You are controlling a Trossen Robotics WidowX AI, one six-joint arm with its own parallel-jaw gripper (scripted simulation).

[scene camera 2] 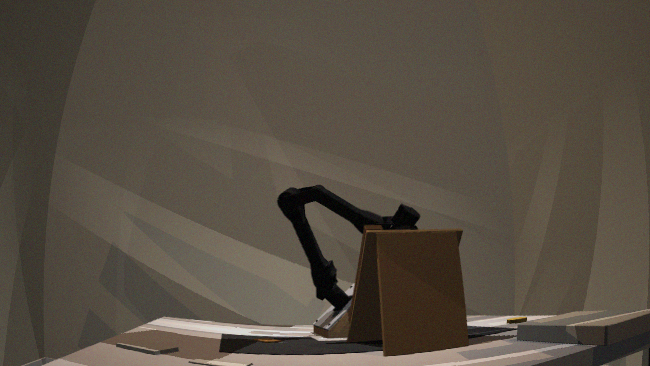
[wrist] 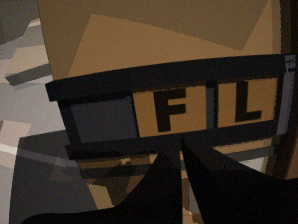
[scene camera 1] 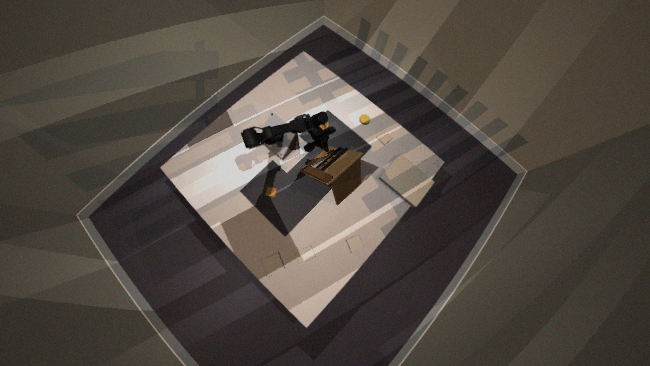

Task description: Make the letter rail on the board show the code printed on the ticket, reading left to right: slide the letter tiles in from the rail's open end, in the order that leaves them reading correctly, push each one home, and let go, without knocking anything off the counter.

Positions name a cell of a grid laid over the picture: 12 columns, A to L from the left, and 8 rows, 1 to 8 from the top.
Labels:
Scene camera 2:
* brown board: H7
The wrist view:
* my gripper: H6
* pale slab: B3
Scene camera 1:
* pale slab: H4
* brown board: G4
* dark mat: F5

